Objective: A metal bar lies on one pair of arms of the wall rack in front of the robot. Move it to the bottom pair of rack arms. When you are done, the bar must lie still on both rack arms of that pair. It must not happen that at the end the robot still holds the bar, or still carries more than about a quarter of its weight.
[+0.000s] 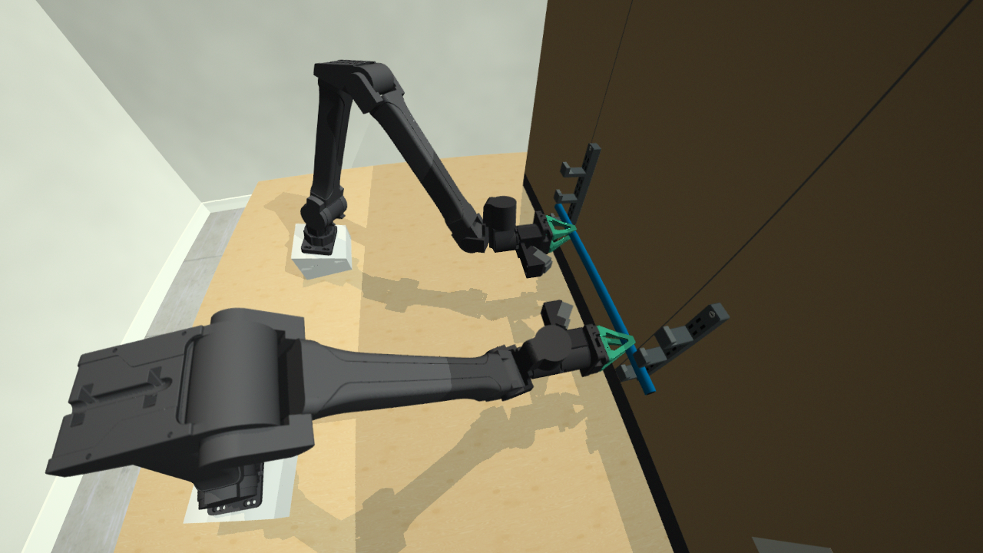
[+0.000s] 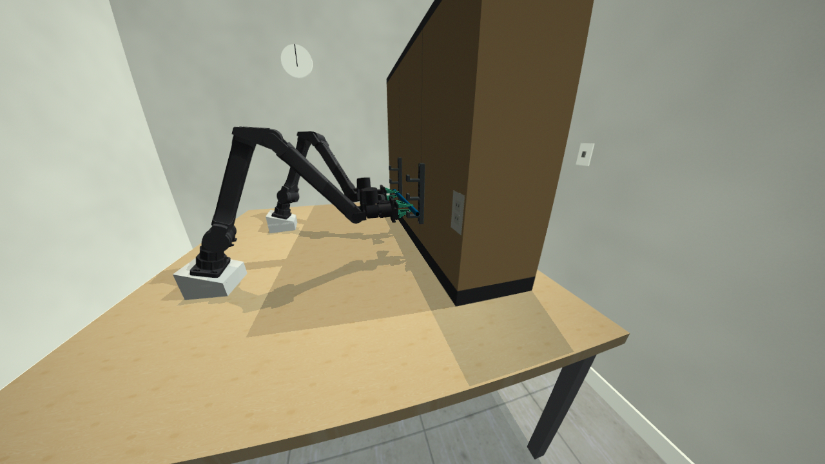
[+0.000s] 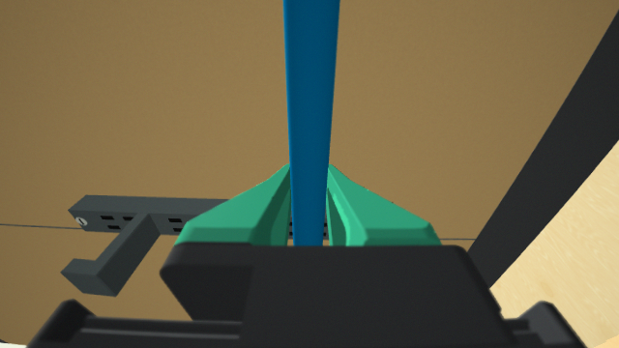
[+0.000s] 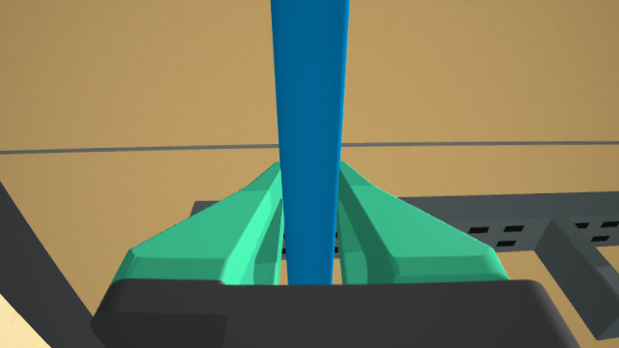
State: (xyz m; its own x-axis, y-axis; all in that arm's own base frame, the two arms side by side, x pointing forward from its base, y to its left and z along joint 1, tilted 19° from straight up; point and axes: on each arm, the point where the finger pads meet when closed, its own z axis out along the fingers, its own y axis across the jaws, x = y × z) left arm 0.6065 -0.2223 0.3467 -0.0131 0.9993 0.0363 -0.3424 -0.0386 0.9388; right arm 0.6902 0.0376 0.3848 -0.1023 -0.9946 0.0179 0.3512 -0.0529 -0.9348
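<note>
My right hand is 2 cm past the blue metal bar and 15 cm to the right of it. Round my right hand: black plinth 1 cm ahead, 20 cm to the left, 19 cm below; then tall brown cabinet 16 cm ahead, 22 cm to the left, 23 cm above.
</note>
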